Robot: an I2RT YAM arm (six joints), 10 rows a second.
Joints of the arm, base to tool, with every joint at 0 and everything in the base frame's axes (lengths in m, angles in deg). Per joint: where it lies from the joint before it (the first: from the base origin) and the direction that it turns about. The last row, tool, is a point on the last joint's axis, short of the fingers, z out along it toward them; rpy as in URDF.
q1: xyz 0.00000 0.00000 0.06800 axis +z
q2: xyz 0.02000 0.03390 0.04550 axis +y
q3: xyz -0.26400 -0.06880 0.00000 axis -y
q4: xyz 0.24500 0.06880 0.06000 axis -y
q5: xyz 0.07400 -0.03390 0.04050 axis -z
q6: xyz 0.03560 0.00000 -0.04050 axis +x
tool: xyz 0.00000 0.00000 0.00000 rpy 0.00 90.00 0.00
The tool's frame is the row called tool.
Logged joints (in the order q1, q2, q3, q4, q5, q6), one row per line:
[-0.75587, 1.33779, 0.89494, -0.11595, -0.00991, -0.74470]
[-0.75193, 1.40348, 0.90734, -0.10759, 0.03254, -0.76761]
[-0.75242, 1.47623, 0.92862, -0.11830, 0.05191, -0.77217]
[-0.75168, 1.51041, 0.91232, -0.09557, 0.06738, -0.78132]
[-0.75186, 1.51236, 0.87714, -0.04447, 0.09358, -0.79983]
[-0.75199, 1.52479, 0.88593, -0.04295, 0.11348, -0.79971]
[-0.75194, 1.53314, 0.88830, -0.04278, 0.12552, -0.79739]
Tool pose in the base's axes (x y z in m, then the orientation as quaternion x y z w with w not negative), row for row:
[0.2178, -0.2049, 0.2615, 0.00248, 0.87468, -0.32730, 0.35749]
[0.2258, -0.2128, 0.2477, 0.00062, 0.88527, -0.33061, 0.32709]
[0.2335, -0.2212, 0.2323, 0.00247, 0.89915, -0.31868, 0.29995]
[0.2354, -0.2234, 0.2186, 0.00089, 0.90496, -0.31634, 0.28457]
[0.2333, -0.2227, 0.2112, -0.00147, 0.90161, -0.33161, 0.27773]
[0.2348, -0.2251, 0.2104, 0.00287, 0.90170, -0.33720, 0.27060]
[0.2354, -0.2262, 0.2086, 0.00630, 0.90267, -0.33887, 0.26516]
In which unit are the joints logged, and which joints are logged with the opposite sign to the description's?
The joints are logged in radians. Opposite sign: none.
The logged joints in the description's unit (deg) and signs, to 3 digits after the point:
[-43.308, 76.650, 51.276, -6.643, -0.568, -42.668]
[-43.082, 80.413, 51.987, -6.164, 1.864, -43.981]
[-43.110, 84.582, 53.206, -6.778, 2.974, -44.242]
[-43.068, 86.540, 52.272, -5.476, 3.861, -44.766]
[-43.078, 86.652, 50.256, -2.548, 5.362, -45.827]
[-43.086, 87.364, 50.760, -2.461, 6.502, -45.820]
[-43.083, 87.842, 50.896, -2.451, 7.192, -45.687]

